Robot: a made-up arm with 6 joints. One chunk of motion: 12 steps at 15 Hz.
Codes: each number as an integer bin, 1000 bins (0 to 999) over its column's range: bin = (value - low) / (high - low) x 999, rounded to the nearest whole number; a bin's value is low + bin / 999 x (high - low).
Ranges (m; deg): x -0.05..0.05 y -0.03..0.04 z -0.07..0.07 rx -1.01..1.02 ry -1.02..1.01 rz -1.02..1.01
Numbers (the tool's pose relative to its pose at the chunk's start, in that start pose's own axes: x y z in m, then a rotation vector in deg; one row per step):
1: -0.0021 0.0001 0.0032 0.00 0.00 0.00
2: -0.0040 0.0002 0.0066 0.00 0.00 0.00
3: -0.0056 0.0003 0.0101 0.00 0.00 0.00
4: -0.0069 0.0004 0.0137 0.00 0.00 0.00
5: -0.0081 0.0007 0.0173 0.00 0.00 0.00
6: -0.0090 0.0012 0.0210 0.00 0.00 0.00
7: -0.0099 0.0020 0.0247 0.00 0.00 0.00
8: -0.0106 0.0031 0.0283 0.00 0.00 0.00
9: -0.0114 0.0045 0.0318 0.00 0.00 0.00
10: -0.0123 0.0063 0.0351 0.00 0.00 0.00
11: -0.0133 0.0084 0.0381 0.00 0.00 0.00
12: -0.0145 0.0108 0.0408 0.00 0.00 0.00
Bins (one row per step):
1: 479 430 522 497 502 502
2: 460 431 547 497 502 502
3: 444 432 572 497 502 502
4: 431 434 597 497 502 502
5: 419 438 623 497 502 502
6: 410 445 649 497 502 502
7: 401 457 676 497 502 502
8: 394 472 701 497 502 502
9: 386 492 726 497 502 502
10: 377 518 750 497 502 502
11: 367 548 771 497 502 502
12: 355 582 791 497 502 502

